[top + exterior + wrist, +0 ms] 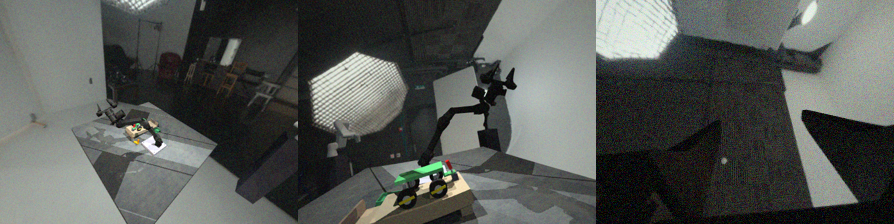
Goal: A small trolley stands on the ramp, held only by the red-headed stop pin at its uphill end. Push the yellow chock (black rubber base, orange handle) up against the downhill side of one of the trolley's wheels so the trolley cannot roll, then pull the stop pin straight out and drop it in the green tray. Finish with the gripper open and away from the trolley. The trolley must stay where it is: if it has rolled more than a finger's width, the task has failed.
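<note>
The yellow chock lies 20 cm behind my gripper tip, 27 cm to the right of it and 52 cm below it. Also, from my gripper tip: red-headed stop pin: 9 cm behind, 32 cm to the right, 40 cm below; tan ramp: 8 cm behind, 44 cm to the right, 49 cm below; trolley: 8 cm behind, 43 cm to the right, 42 cm below.
</note>
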